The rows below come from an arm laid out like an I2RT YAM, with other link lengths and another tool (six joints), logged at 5 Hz.
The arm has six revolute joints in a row. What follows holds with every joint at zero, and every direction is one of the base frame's.
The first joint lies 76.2 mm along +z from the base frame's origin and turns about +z.
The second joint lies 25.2 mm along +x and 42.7 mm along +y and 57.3 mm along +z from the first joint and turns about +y.
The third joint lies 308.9 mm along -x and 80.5 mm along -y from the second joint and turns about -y.
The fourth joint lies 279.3 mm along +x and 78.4 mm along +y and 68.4 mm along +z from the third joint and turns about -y.
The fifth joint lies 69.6 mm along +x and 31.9 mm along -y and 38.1 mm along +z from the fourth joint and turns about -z.
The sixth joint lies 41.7 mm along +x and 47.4 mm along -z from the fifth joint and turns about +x.
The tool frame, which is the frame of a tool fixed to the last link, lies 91 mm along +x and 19 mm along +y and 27 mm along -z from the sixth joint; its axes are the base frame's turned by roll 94.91, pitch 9.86 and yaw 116.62 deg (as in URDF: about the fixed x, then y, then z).
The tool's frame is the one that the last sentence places.
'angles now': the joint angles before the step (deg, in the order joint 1, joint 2, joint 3, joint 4, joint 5, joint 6). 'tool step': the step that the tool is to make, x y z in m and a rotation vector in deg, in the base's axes. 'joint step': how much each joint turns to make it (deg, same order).
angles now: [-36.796 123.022 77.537 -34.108 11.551 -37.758]
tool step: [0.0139 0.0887 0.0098 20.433 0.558 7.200]
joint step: [5.971 0.000 1.592 -13.503 -16.676 0.004]
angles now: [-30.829 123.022 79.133 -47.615 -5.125 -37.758]
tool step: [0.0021 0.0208 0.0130 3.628 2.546 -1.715]
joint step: [1.808 -0.021 1.984 -5.656 -2.076 3.426]
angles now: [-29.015 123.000 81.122 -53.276 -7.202 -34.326]
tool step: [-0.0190 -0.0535 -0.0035 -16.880 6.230 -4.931]
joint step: [-2.537 0.035 -0.204 3.299 17.529 3.517]
